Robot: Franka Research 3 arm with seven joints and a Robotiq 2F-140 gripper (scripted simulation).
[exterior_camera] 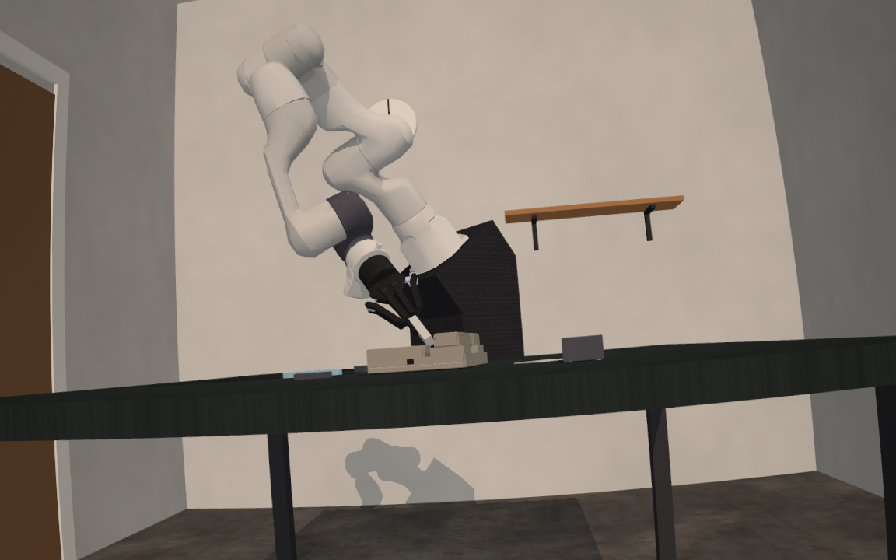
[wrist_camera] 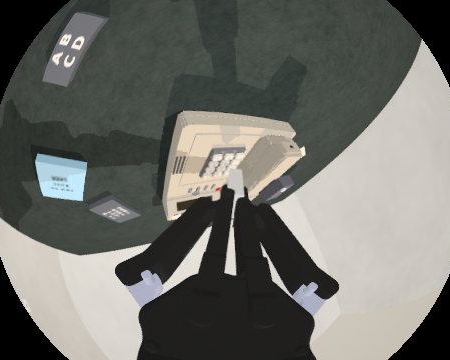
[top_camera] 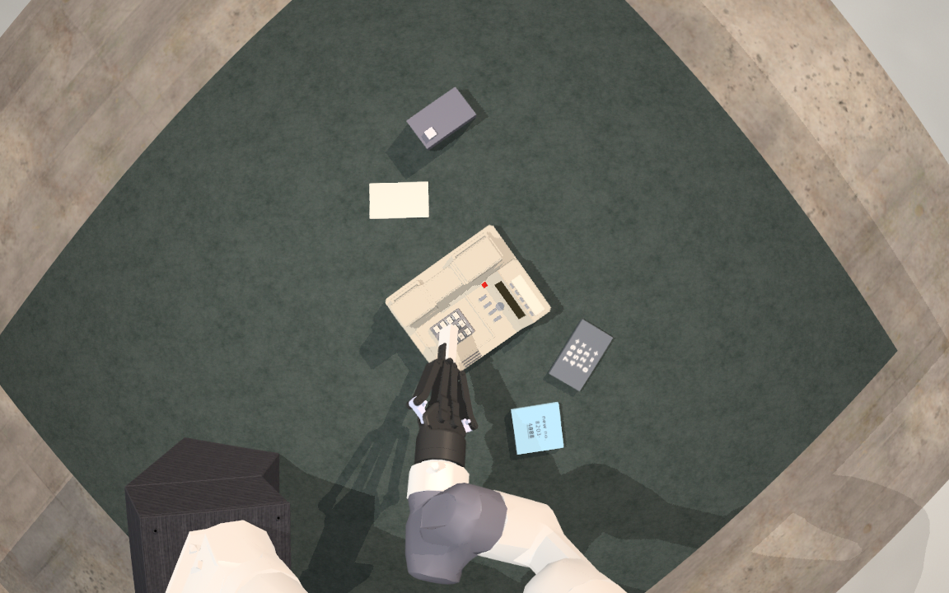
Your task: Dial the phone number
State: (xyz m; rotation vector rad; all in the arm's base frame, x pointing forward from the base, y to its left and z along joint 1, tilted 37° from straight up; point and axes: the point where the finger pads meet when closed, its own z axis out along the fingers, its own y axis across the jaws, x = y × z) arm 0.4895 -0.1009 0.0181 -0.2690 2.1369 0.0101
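The handset lies 80 mm ahead of my hand, 60 mm to the left of it and 30 mm below it. The rest, counted from my hand: light blue note (40 mm behind, 220 mm to the right, 70 mm below); blank cream card (140 mm ahead, 200 mm to the left, 70 mm below); dark grey keypad card (110 mm ahead, 200 mm to the right, 70 mm below).
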